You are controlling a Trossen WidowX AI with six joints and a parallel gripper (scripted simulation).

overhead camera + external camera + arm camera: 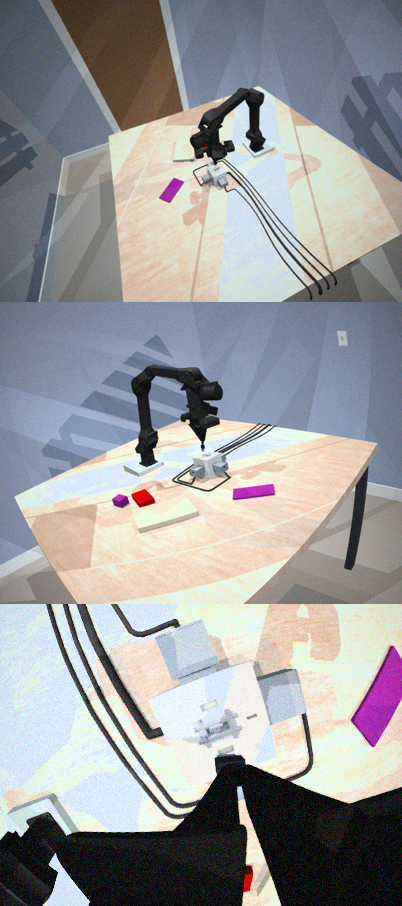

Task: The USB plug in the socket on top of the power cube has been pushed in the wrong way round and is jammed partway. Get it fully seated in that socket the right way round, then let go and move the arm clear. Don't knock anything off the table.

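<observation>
My gripper tip is 20 mm above the USB plug. The rest, counted from my gripper tip: pale flat board: 290 mm to the right, 130 mm below, 80 mm ahead; then red block: 270 mm to the right, 120 mm below, 70 mm behind; then purple flat slab: 250 mm ahead, 130 mm below, 40 mm to the right.
</observation>
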